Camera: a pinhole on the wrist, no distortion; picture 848 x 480 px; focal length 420.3 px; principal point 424.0 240.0 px. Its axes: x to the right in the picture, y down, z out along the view. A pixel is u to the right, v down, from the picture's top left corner.
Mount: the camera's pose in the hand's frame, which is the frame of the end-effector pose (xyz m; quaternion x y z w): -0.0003 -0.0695 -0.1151 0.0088 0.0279 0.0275 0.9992
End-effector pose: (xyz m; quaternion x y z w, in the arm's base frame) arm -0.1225 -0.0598 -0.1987 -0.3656 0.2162 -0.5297 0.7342
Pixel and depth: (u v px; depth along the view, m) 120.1 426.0 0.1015
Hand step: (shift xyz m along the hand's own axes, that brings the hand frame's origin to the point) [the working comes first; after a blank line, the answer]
In the camera's frame: -0.0734 0.0449 0.1015

-0.0702 -0.0304 -0.0089
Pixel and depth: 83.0 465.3 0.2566
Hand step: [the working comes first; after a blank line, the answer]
In the camera's frame: -0.2082 0.1375 0.2566

-0.2009 0.0522 0.1552
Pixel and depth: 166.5 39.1 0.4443
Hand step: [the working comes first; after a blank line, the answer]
In the camera's frame: -0.2722 -0.2124 0.4443

-0.2351 -0.3037 0.3394
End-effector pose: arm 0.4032 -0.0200 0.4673 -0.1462 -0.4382 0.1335 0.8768
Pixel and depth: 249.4 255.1 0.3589
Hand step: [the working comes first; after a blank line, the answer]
In the camera's frame: -0.1491 0.0129 0.3589

-0.1295 -0.0707 0.2517
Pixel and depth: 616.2 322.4 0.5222
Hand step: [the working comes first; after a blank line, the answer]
In the camera's frame: 0.2388 0.1024 0.5222

0.2616 0.0376 0.3950
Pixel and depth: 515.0 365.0 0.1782
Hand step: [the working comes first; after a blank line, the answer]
In the camera's frame: 0.0386 0.0530 0.1782

0.0453 -0.0173 0.0617
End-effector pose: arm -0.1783 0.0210 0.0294 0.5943 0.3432 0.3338 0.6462
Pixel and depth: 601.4 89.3 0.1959
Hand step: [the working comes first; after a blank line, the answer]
In the camera's frame: 0.0827 -0.0702 0.1959

0.0970 -0.1382 0.0746
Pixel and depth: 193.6 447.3 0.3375
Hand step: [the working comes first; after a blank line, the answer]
In the camera's frame: -0.1850 0.1665 0.3375

-0.1748 0.0810 0.2352
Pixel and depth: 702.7 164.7 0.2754
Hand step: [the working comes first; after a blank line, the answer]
In the camera's frame: 0.1826 -0.0493 0.2754

0.1999 -0.1131 0.1488
